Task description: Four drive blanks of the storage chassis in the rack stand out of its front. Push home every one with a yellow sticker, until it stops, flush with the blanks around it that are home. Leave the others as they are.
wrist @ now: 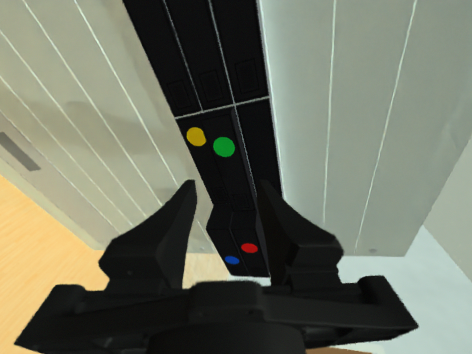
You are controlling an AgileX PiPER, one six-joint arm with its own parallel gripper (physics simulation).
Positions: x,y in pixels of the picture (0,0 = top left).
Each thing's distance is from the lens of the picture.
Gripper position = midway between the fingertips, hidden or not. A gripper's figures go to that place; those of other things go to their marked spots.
gripper [227,189]: 0.14 m
green-stickered blank [221,129]: 0.14 m
red-stickered blank [246,227]: 0.18 m
The marked spots on the green-stickered blank and the red-stickered blank are 0.10 m apart.
